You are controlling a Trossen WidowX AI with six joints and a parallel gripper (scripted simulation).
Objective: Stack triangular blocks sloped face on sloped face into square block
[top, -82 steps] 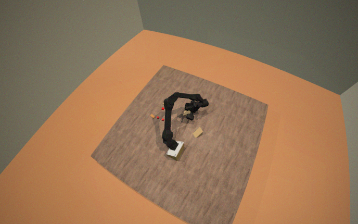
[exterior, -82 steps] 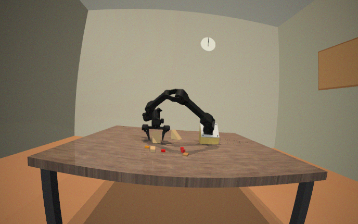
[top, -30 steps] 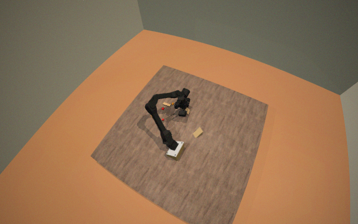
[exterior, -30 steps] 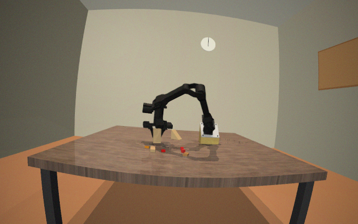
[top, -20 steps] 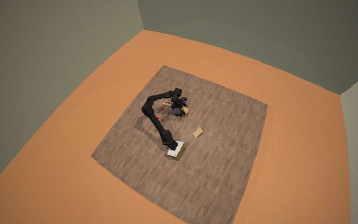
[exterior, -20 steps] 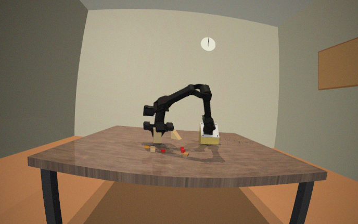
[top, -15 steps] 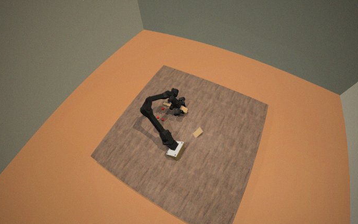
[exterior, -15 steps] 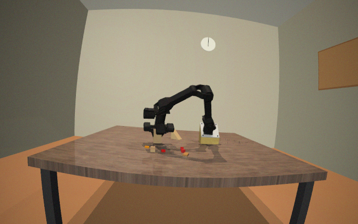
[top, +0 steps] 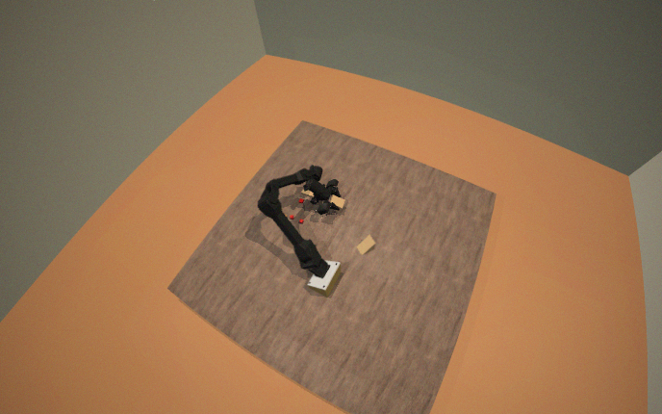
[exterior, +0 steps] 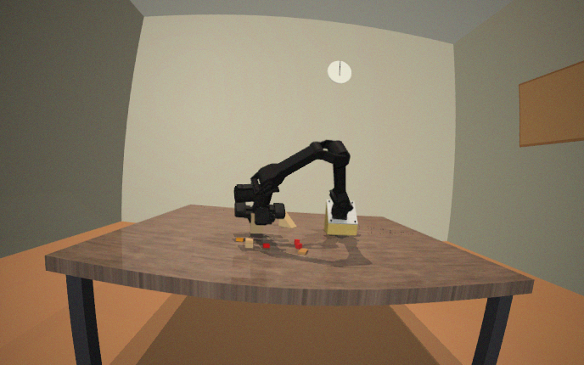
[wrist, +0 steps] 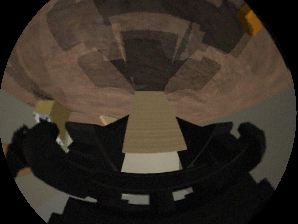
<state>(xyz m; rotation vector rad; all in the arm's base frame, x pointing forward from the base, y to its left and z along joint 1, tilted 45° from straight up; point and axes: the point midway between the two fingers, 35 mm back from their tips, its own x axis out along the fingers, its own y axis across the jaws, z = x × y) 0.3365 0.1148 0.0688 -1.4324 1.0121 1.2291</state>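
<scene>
The triangular block lies 10 mm above my gripper tip. Also, from my gripper tip: orange piece (40 mm ahead, 150 mm to the left, 40 mm below).
</scene>
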